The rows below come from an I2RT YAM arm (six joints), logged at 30 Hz.
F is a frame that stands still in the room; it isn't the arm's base.
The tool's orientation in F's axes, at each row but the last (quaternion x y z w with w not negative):
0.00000, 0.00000, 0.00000, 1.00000
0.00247, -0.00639, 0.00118, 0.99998
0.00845, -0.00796, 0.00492, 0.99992
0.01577, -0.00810, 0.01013, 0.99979
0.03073, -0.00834, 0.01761, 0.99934
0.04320, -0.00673, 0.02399, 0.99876
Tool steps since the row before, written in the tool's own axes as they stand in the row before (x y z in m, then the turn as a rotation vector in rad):
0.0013, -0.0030, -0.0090, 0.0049, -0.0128, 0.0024
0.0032, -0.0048, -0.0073, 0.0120, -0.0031, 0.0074
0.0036, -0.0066, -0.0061, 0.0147, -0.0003, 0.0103
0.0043, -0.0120, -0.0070, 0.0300, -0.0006, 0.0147
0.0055, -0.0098, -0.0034, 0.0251, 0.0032, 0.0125
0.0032, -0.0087, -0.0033, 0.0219, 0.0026, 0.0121
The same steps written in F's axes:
0.0013, -0.0030, -0.0090, 0.0049, -0.0128, 0.0024
0.0033, -0.0048, -0.0073, 0.0119, -0.0031, 0.0075
0.0038, -0.0065, -0.0062, 0.0145, -0.0003, 0.0105
0.0047, -0.0117, -0.0073, 0.0298, -0.0005, 0.0152
0.0059, -0.0094, -0.0039, 0.0248, 0.0033, 0.0131
0.0037, -0.0082, -0.0040, 0.0216, 0.0026, 0.0126

